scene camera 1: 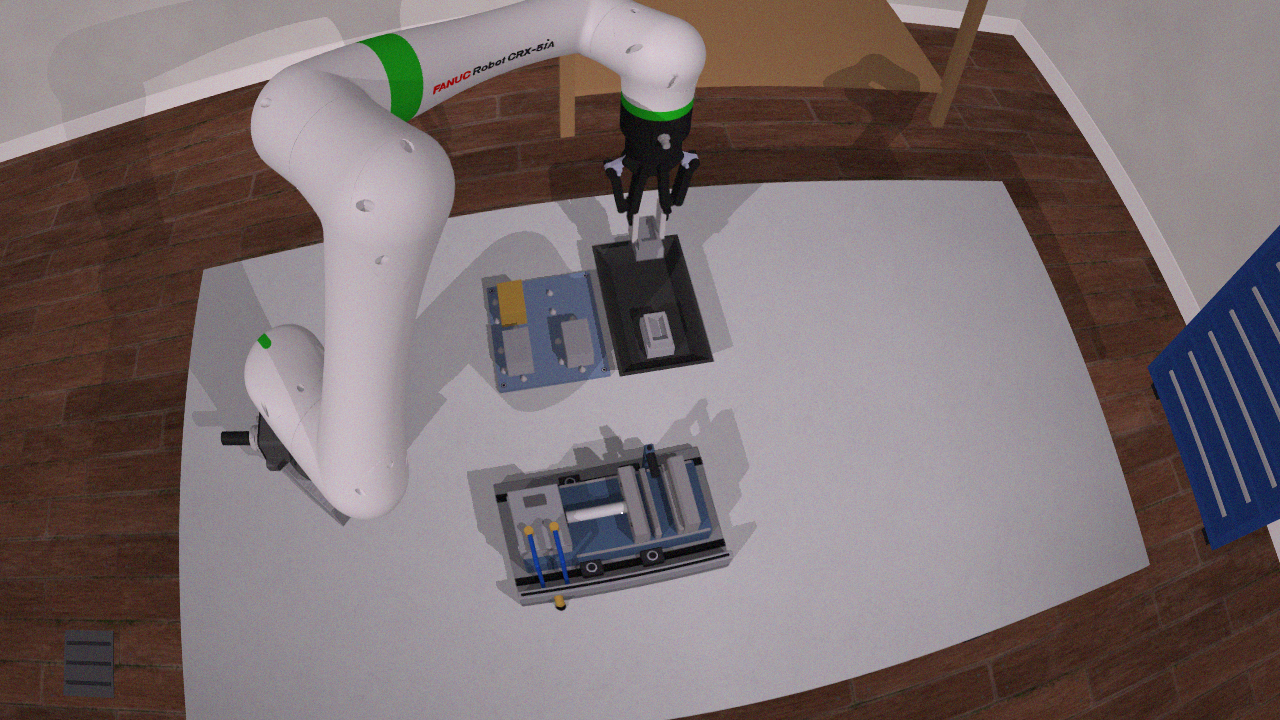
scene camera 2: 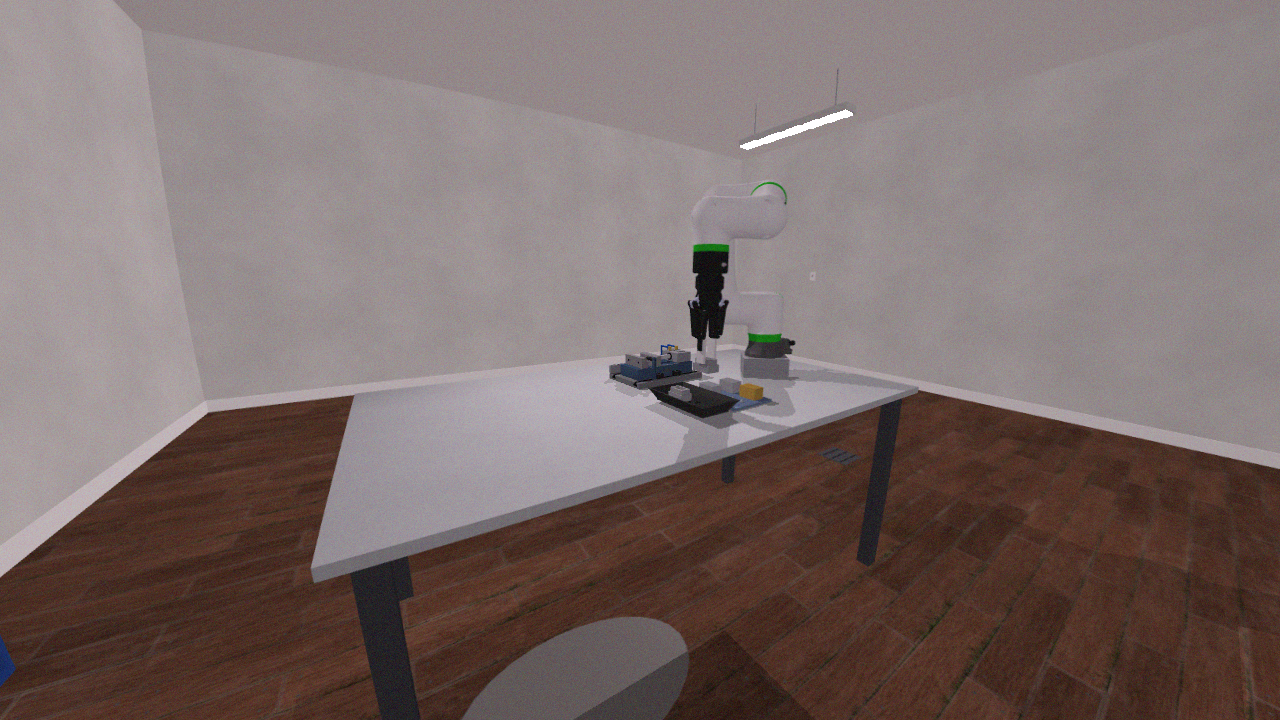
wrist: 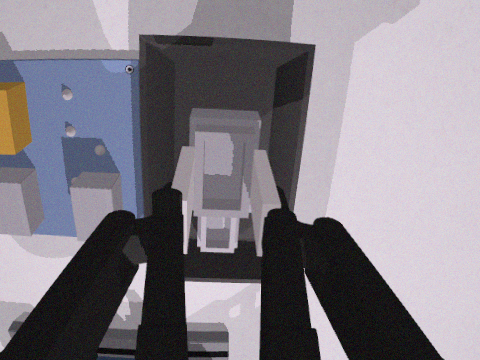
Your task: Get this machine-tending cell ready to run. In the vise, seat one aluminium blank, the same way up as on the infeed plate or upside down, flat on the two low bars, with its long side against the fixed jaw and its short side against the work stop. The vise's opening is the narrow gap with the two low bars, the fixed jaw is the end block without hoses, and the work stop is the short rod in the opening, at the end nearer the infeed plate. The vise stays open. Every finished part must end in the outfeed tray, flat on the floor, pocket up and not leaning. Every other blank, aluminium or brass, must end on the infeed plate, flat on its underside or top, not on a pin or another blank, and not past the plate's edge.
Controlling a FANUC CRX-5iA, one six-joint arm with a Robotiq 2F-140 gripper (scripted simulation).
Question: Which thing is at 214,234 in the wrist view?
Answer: A grey finished part.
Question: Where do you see an aluminium blank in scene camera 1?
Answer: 518,354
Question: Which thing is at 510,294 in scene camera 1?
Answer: A brass blank.
